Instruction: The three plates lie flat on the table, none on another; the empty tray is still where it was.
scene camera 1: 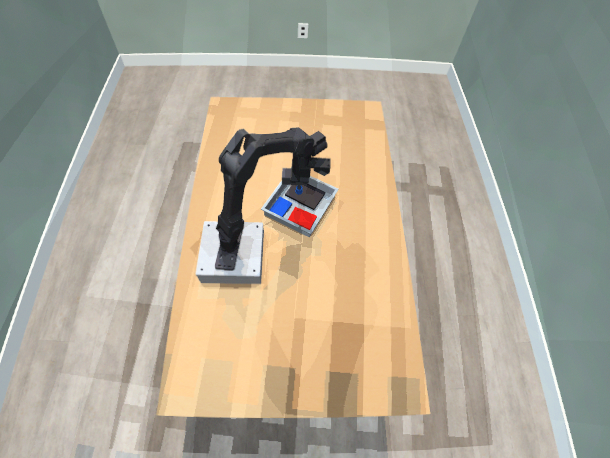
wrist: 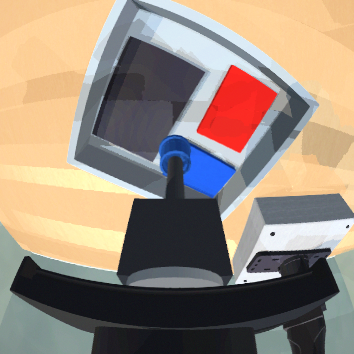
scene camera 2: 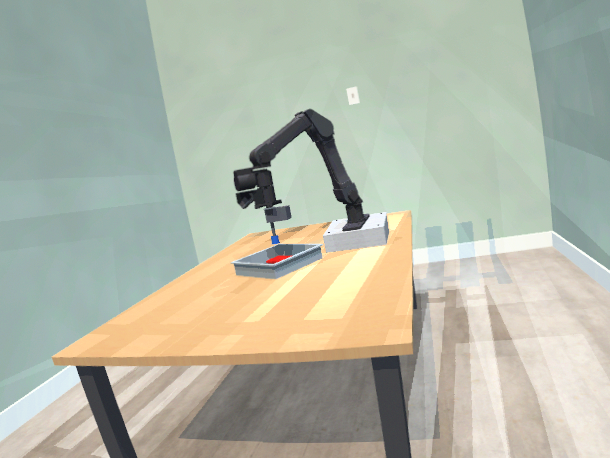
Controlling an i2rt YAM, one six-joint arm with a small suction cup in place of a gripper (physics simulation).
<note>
My suction cup [scene camera 2: 273, 214] carries nothing. The cup hangs 8 cm from the middle of a grey tray [scene camera 2: 302, 255], above it. A dark grey plate [wrist: 149, 87] sits on the grey tray. A blue plate [wrist: 207, 174] sits on the grey tray. A red plate [wrist: 240, 102] rests on the grey tray.
The grey tray also shows in scene camera 1 [scene camera 1: 330, 191] and in the wrist view [wrist: 205, 43]. My suction cup shows as well in the wrist view [wrist: 172, 143]. Scene camera 2 misses the blue plate, which is hidden by the grey tray.
</note>
